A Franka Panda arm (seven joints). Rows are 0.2 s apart.
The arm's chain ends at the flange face. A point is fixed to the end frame.
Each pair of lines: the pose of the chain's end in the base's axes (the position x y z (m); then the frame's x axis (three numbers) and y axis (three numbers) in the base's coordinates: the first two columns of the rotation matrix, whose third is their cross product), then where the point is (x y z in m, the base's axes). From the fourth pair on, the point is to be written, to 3 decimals.
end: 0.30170, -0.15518, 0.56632, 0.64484, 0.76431, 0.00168, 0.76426, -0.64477, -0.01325
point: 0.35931 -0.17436 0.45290
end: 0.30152, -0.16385, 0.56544, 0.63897, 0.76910, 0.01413, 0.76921, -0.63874, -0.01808
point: 0.35976 -0.18116 0.45204
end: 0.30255, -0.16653, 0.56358, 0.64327, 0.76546, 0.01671, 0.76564, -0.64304, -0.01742
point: 0.36093 -0.18399 0.45028
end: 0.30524, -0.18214, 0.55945, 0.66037, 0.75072, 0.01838, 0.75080, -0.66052, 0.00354
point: 0.365 -0.202 0.447
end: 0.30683, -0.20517, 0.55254, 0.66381, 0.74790, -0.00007, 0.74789, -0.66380, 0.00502
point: 0.365 -0.227 0.440
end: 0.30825, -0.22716, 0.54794, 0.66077, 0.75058, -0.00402, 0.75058, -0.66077, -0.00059
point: 0.366 -0.249 0.435
